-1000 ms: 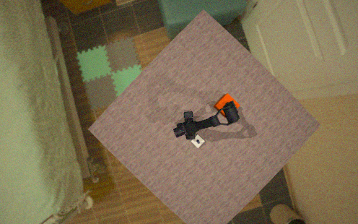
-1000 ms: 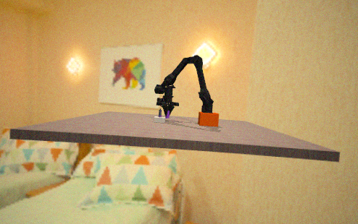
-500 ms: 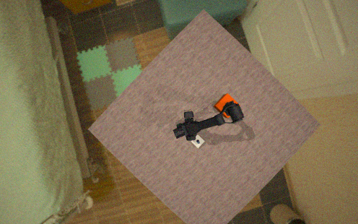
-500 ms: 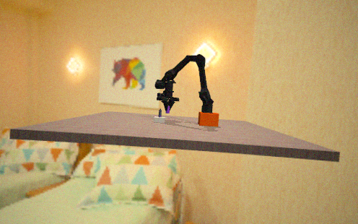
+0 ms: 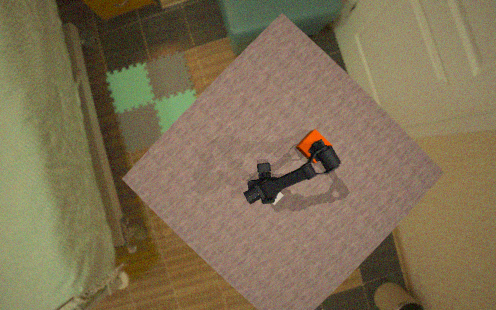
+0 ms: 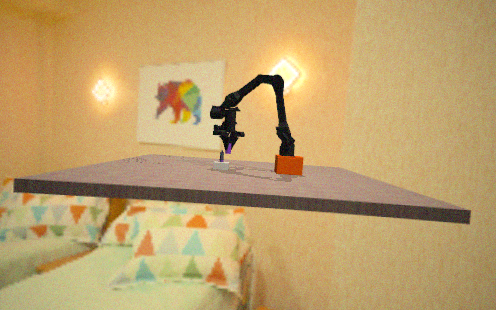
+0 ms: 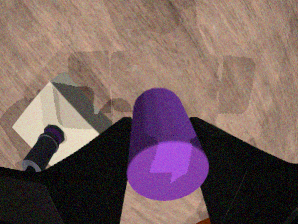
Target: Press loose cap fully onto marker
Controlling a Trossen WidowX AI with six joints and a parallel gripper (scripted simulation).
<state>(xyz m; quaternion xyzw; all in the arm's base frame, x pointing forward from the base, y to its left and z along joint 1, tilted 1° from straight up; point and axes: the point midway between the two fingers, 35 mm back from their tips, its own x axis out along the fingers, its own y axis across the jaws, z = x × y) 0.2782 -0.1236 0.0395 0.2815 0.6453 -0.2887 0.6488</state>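
The holder block is 90 mm to the left of my gripper tip, 70 mm below it and 40 mm ahead of it. Round my gripper tip: marker cap: 10 mm above.
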